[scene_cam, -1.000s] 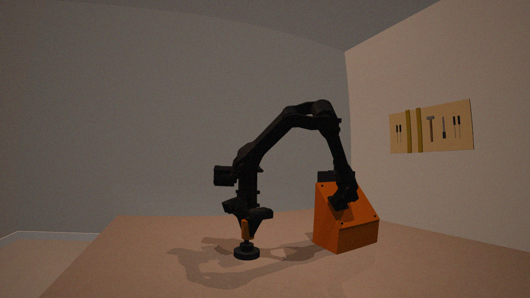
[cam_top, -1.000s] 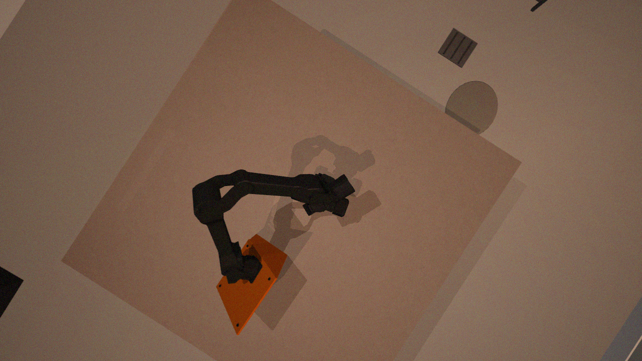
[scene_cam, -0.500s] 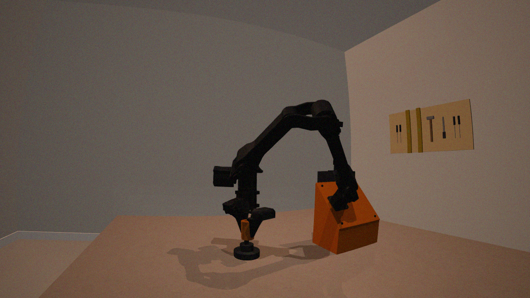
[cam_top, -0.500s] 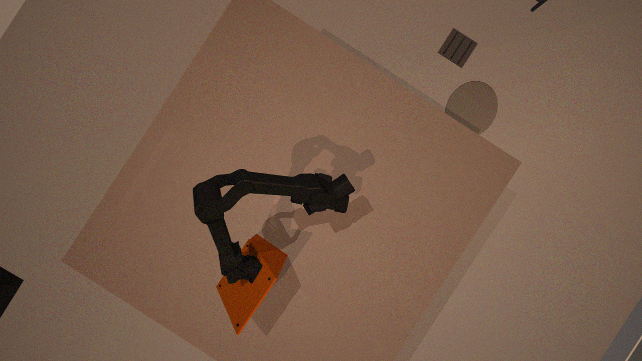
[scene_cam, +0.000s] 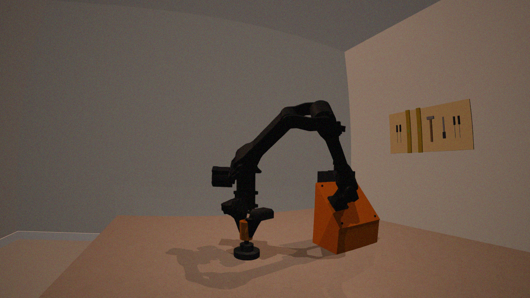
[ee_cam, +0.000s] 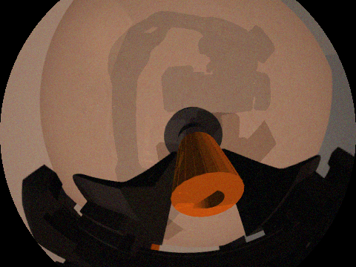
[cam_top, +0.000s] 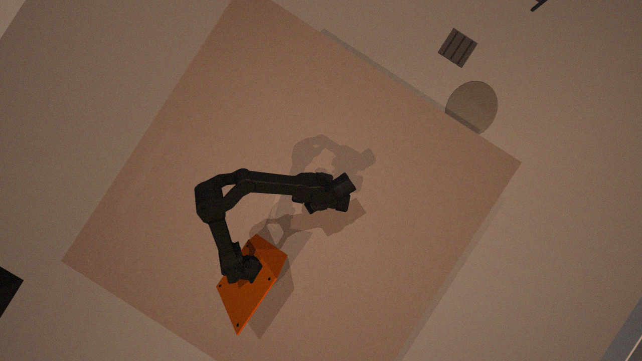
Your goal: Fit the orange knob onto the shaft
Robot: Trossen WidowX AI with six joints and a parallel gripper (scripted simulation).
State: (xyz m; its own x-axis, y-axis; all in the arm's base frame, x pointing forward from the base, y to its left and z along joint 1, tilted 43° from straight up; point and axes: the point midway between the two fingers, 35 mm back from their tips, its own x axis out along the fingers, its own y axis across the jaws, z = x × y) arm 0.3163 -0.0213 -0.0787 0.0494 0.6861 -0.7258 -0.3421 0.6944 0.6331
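The orange knob is 20 mm above my gripper tip. Round my gripper tip: round pedestal 40 mm below.
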